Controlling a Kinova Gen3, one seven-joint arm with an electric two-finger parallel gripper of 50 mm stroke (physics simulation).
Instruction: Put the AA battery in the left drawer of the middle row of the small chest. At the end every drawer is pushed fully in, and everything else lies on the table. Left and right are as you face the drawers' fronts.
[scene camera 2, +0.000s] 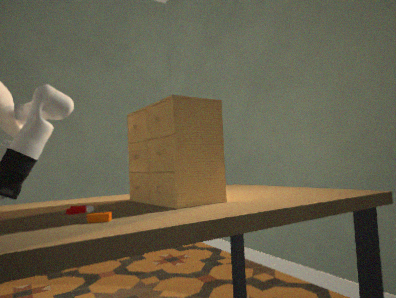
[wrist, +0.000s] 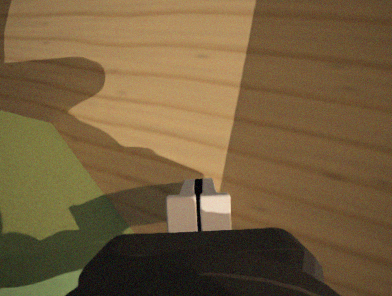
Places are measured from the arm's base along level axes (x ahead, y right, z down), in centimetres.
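Pixels of known places: gripper, fingertip midpoint: (wrist: 199, 197).
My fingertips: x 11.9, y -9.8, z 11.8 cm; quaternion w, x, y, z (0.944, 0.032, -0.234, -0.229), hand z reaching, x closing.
For each thing: its top centre in the pictures, then the offset to it from my fingertips. "*": a spot on its surface instead. Level surfaces: height alone.
- small chest, middle of its top: (scene camera 2: 170, 108) dx +52.1, dy -0.9, dz -30.0 cm
- middle row, surface spot: (scene camera 2: 138, 156) * dx +41.8, dy -6.0, dz -14.4 cm
- small red thing with a pale end, middle of its top: (scene camera 2: 80, 207) dx +23.4, dy +6.0, dz -0.4 cm
- orange block, middle of its top: (scene camera 2: 98, 213) dx +27.5, dy +24.2, dz -0.9 cm
- table, its level: dz +0.9 cm
The small chest (scene camera 2: 200, 150) stands on the table, its drawer fronts facing left in the scene view. It has three rows of two drawers, and all of them look pushed in. The left drawer of the middle row (scene camera 2: 138, 156) is the one farther from the camera. My gripper (wrist: 199, 197) is shut and empty above the wooden table top; its fingertips do not show clearly in the scene view. The AA battery does not show in the wrist view. A small red thing with a pale end (scene camera 2: 77, 210) lies in front of the chest; I cannot tell whether it is the battery.
An orange block (scene camera 2: 99, 217) lies on the table (scene camera 2: 310, 195) near its front edge, beside the red thing. A flat-looking green thing (wrist: 35, 165) lies at the left of the wrist view, partly in shadow. The arm is at the far left of the scene view.
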